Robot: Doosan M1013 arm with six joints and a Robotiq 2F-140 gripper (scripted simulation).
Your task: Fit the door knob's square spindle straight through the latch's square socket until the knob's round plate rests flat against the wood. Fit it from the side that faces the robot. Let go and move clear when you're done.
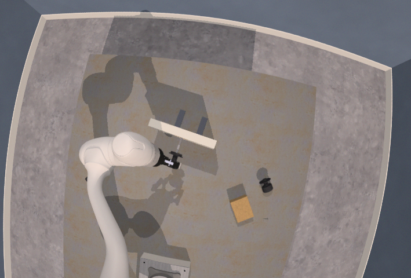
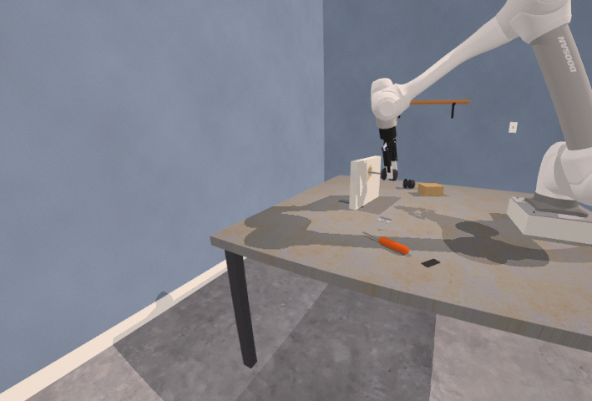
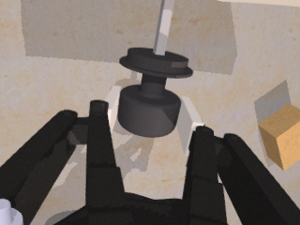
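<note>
Right now my hand is 13 cm short of the latch socket, 3 cm to the left of it and 2 cm above it. From my hand the other things lie so: tan block 19 cm behind, 38 cm to the right, 16 cm below; then orange screwdriver 6 cm behind, 43 cm to the left, 18 cm below; then pale wood door panel 13 cm ahead, 3 cm to the right, 5 cm below.
</note>
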